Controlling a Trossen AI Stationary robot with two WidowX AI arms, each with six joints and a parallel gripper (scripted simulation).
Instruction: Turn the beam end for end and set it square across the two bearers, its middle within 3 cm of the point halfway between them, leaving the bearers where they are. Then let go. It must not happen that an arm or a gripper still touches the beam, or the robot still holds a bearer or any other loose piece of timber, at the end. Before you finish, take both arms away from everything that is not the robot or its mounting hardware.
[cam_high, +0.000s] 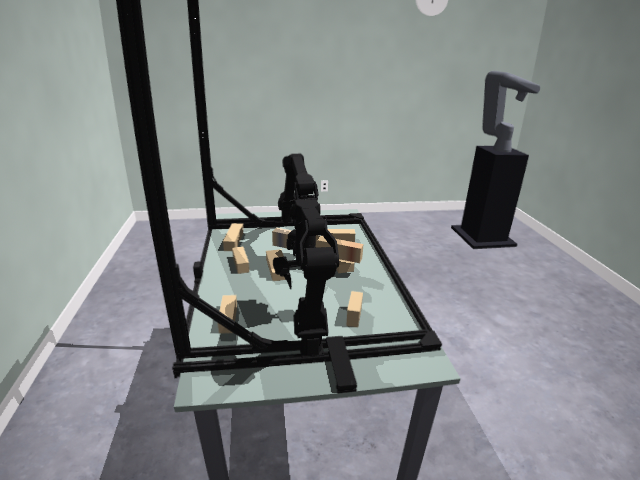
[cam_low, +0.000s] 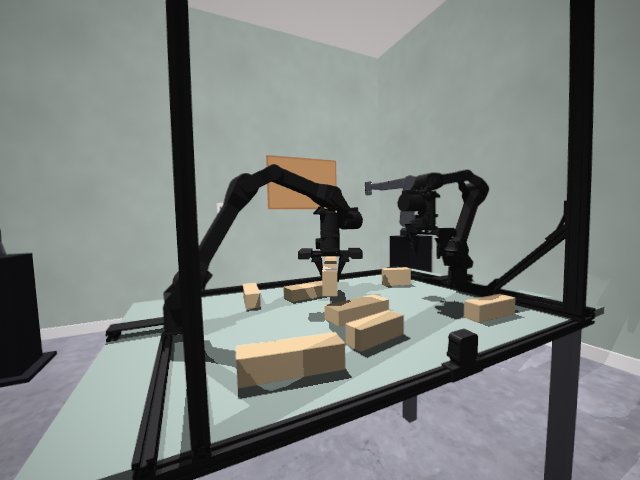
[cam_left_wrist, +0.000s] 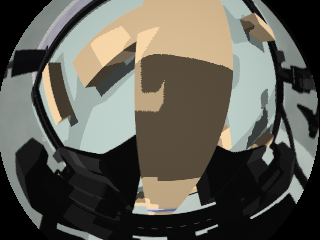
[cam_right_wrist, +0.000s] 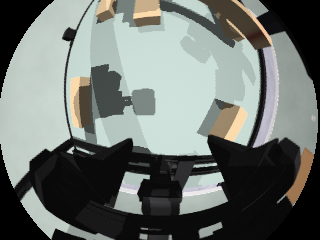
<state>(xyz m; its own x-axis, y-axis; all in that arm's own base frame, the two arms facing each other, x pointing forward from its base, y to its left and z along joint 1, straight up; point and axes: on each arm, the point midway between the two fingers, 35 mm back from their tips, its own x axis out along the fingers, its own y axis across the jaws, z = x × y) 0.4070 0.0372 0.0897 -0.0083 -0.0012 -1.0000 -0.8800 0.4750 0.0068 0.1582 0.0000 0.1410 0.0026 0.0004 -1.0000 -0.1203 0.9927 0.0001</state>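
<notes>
Right now the beam is 4 cm ahead of my left hand, 2 cm to the right of it and 1 cm below it.
</notes>
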